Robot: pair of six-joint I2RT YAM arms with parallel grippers.
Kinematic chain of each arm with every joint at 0, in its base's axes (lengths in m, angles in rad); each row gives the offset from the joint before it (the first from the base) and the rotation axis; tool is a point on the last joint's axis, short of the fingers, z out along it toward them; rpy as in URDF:
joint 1: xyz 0 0 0.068 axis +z
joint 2: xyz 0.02 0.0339 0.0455 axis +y
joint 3: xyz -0.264 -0.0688 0 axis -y
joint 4: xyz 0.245 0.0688 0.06 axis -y
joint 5: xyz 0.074 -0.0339 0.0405 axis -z
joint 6: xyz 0.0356 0 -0.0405 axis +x
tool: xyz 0 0 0 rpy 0 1.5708 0
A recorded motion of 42 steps. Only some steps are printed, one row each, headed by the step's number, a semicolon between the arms.
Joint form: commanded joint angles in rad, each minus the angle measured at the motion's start. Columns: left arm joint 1, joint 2, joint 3, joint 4, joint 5, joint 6; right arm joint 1, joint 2, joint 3, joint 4, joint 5, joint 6.
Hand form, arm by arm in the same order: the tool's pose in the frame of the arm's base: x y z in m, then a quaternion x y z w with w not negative. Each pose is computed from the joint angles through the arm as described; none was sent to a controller.
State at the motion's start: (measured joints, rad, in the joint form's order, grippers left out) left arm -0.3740 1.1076 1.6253 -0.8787 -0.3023 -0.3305; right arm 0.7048 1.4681 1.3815 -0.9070 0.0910 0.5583
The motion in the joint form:
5: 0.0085 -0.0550 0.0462 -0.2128 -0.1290 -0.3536; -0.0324 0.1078 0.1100 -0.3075 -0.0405 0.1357
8: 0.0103 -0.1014 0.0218 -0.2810 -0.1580 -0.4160; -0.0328 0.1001 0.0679 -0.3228 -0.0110 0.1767
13: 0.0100 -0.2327 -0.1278 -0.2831 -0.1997 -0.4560; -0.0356 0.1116 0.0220 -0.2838 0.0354 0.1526
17: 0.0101 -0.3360 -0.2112 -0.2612 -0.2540 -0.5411; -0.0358 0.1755 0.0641 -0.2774 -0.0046 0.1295
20: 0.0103 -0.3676 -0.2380 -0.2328 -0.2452 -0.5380; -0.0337 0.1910 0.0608 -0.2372 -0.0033 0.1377
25: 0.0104 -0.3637 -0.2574 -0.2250 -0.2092 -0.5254; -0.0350 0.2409 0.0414 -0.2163 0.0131 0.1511
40: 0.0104 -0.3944 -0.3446 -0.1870 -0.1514 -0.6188; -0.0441 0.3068 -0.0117 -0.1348 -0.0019 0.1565
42: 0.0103 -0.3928 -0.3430 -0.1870 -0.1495 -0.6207; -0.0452 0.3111 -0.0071 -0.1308 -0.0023 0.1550
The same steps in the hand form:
5: 0.1442 -0.0392 0.4854 -0.24244 0.80497 -0.09748 0.53267; 0.2358 0.1854 0.3111 0.01412 0.99036 0.06613 0.12087
8: 0.1283 -0.0319 0.4786 -0.27262 0.80486 -0.08997 0.51941; 0.2317 0.1807 0.3012 0.03571 0.99241 0.04136 0.11019
13: 0.1043 -0.0214 0.4537 -0.29647 0.79822 -0.07864 0.51842; 0.2351 0.1802 0.2866 0.02712 0.99248 0.01617 0.11829
17: 0.0838 -0.0118 0.4427 -0.34342 0.76463 -0.09240 0.53746; 0.2464 0.1909 0.2799 0.01341 0.99456 0.02550 0.10014
20: 0.0792 -0.0103 0.4404 -0.34212 0.75769 -0.10464 0.54582; 0.2512 0.1955 0.2753 0.01696 0.99341 0.03226 0.10863
25: 0.0835 -0.0131 0.4356 -0.32883 0.77013 -0.11020 0.53538; 0.2578 0.1994 0.2554 0.02390 0.99512 0.01121 0.09510
40: 0.0876 -0.0166 0.4179 -0.35182 0.76875 -0.15070 0.51238; 0.2671 0.2036 0.2220 0.02972 0.99665 0.00492 0.07600
42: 0.0879 -0.0168 0.4182 -0.35211 0.76874 -0.15191 0.51183; 0.2686 0.2043 0.2219 0.02960 0.99653 0.00633 0.07754

